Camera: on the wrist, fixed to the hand. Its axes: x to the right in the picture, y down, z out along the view.
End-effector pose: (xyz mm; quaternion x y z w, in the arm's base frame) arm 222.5 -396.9 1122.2 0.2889 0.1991 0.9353 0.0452
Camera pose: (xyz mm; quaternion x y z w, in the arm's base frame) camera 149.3 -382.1 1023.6 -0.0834 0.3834 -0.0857 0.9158
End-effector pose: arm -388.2 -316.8 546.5 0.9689 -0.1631 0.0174 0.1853
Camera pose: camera -356.0 -232.0 630.6 -0.1960 -0.9361 0.2736 0.1025
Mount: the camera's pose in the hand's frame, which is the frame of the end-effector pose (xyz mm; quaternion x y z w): 12.1 -55.1 -110.1 0.1073 -0.1118 -0.9878 0.0135
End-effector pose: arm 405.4 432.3 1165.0 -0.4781 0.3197 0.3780 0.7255
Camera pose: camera 447.4 318.1 1142.7 -0.2022 -0.5085 -0.6924 0.4702
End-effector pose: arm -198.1 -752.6 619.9 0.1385 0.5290 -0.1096 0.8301
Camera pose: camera -304.5 -766.6 558.4 0.4439 -0.0394 0.8937 0.0528
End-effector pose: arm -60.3 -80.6 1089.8 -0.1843 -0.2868 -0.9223 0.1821
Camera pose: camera -121.0 -106.6 985.2 -0.1972 0.3053 0.1410 0.9209
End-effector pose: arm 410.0 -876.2 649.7 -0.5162 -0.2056 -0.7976 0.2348
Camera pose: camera 293.3 -896.6 614.0 -0.1321 0.6245 0.1629 0.7523
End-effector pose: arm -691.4 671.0 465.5 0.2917 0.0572 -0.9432 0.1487
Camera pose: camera -659.5 741.7 369.2 0.1421 -0.1711 0.1984 0.9546
